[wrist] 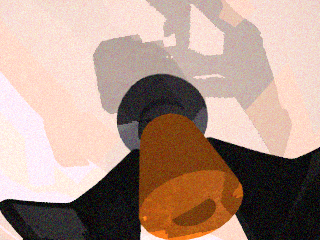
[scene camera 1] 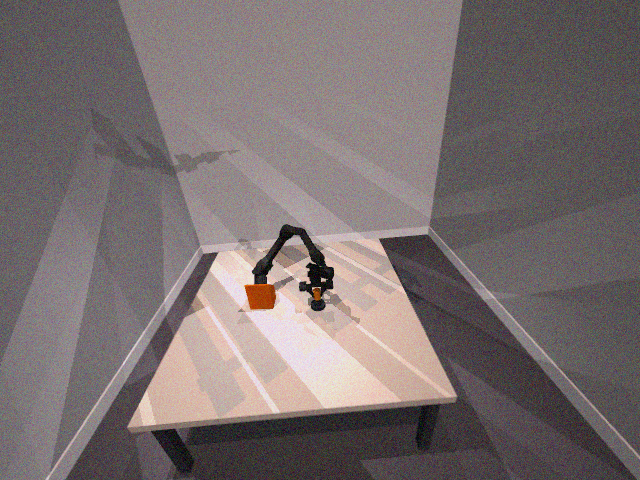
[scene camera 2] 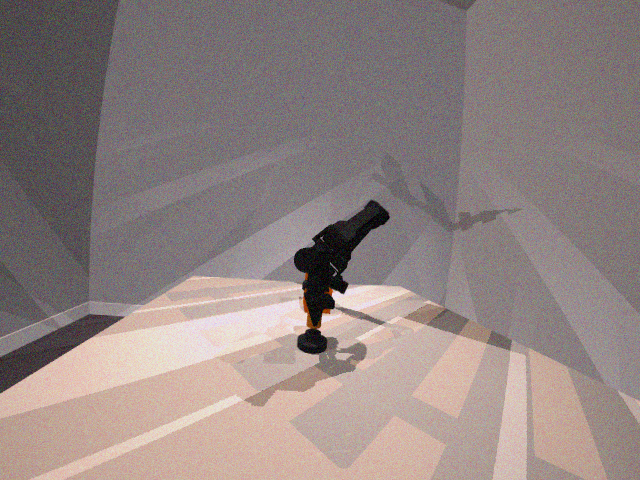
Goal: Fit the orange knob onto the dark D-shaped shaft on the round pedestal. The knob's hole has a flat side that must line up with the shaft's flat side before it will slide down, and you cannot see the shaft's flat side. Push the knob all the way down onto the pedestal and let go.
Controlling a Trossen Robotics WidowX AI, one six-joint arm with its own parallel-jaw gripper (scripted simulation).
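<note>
The gripper [scene camera 2: 313, 322] can be seen here, and the wrist camera has a view of the same gripper [wrist: 172, 150].
</note>
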